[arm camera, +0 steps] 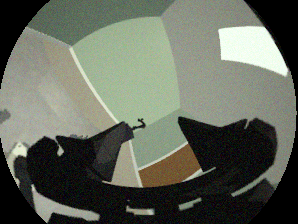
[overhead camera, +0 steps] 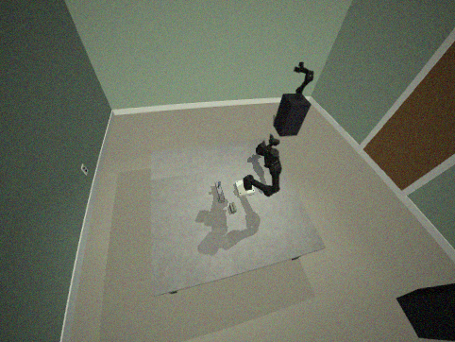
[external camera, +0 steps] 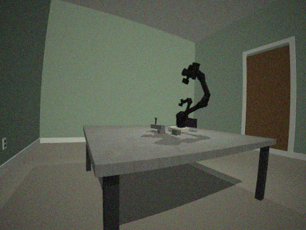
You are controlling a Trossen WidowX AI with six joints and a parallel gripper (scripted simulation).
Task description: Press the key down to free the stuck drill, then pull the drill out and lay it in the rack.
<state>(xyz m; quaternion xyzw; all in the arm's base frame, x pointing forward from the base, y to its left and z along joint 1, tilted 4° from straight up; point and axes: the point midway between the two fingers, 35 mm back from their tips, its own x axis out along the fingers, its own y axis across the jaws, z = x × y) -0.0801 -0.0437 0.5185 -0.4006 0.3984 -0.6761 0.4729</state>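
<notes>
My gripper tip is now 33 cm short of the drill, 8 cm to the right of it and 52 cm above it. Round my gripper tip: grey block: 24 cm ahead, 22 cm to the left, 55 cm below; grey fixture block: 33 cm ahead, 6 cm to the left, 53 cm below.
</notes>
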